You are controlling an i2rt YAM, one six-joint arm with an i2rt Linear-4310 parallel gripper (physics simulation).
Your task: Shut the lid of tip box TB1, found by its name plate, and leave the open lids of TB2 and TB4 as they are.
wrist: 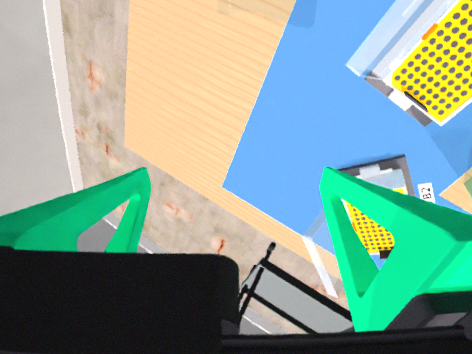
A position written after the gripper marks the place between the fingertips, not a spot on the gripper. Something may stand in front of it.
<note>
In view: the gripper (235, 177) and a yellow rack (375, 238).
</note>
